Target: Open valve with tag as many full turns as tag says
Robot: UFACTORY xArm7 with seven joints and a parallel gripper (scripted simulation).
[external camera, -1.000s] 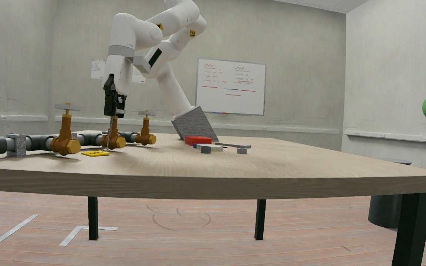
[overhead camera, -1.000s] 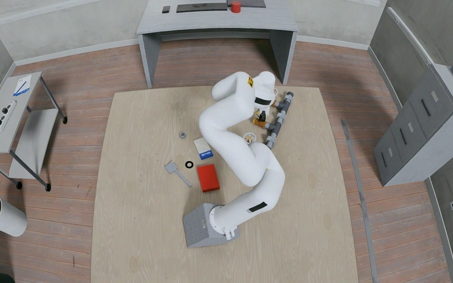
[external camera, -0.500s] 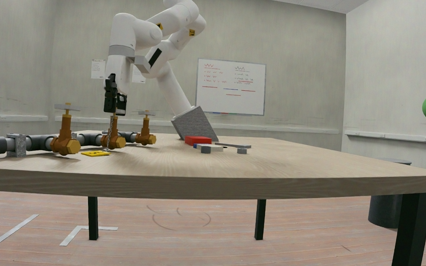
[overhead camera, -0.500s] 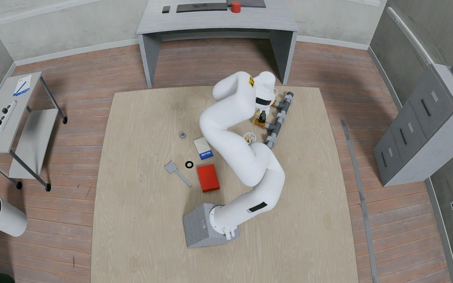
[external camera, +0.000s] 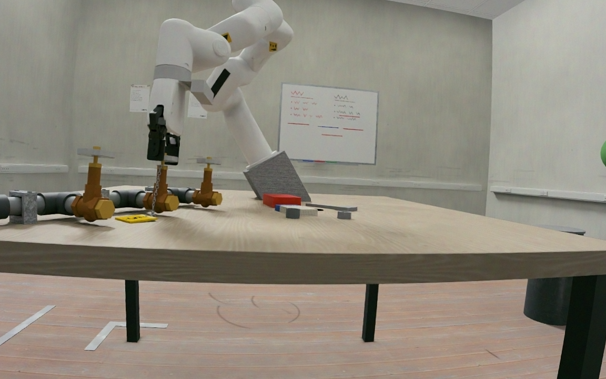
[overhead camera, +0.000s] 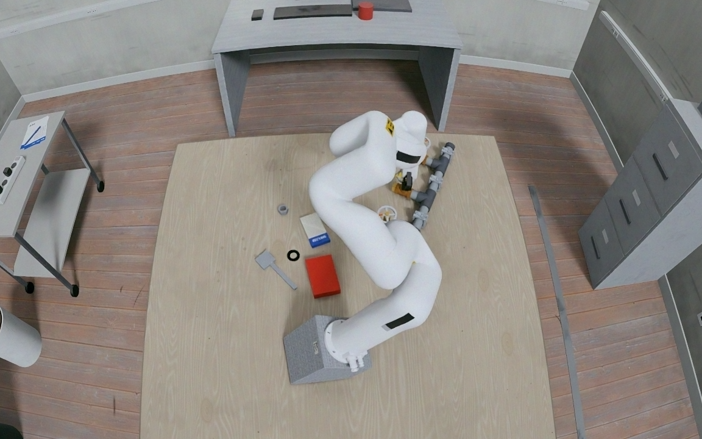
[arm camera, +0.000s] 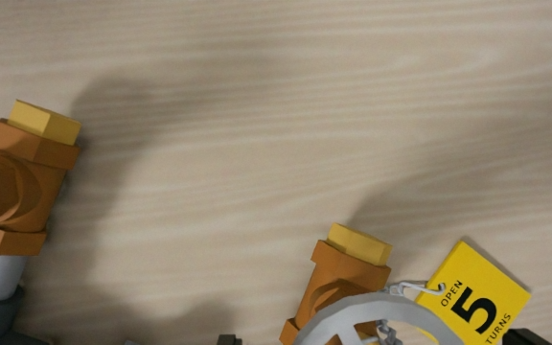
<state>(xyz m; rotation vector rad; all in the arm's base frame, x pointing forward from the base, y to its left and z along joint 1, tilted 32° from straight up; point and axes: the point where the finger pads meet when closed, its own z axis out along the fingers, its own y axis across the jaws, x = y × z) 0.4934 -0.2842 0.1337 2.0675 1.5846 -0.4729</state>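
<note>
Right now the yellow tag is 11 cm below my hand, 8 cm ahead of it and 3 cm to the right of it. From my hand the other things lie so: blue-and-white box: 31 cm to the left, 11 cm below, 7 cm behind; then red block: 32 cm to the left, 24 cm behind, 10 cm below; then grey nut: 39 cm to the left, 11 cm below, 3 cm ahead.
</note>
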